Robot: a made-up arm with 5 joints.
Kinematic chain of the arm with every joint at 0, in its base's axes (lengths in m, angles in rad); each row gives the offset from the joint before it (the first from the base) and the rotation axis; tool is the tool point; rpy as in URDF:
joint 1: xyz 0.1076 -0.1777 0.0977 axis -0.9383 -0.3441 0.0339
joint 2: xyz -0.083 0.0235 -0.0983 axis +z
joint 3: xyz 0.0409 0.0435 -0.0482 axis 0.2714 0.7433 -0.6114
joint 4: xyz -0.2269 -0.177 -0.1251 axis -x
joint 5: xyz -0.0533 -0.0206 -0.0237 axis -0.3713 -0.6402 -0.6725
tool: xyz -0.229 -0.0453 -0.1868 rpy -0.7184 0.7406 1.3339
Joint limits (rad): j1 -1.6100..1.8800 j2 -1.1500..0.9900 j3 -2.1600..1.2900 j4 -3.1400..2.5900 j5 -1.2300..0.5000
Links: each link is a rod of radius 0.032 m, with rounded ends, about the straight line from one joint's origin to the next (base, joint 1, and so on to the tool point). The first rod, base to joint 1, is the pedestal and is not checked.
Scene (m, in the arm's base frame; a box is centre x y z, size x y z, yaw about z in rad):
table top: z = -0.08
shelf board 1: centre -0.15 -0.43 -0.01 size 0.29 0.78 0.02 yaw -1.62
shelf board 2: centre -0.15 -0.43 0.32 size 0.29 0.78 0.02 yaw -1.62
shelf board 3: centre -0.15 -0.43 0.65 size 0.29 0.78 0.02 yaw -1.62
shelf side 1: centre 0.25 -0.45 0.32 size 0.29 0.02 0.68 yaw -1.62
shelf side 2: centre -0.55 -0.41 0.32 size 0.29 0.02 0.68 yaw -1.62
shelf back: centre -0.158 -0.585 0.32 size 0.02 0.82 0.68 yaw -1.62
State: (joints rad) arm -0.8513 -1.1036 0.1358 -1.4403 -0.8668
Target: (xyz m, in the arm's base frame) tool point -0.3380 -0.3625 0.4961
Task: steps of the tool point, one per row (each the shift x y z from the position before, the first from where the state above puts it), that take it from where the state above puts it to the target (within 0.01 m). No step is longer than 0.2 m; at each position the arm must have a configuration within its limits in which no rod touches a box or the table.
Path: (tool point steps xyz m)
1: -0.0581 -0.0426 0.0710
2: -0.0578 -0.0727 0.0714
3: -0.0486 -0.1036 0.0630
4: -0.0304 -0.1301 0.0455
5: -0.0040 -0.1471 0.0211
6: 0.0278 -0.1502 -0.0064
7: 0.0613 -0.1376 -0.0324

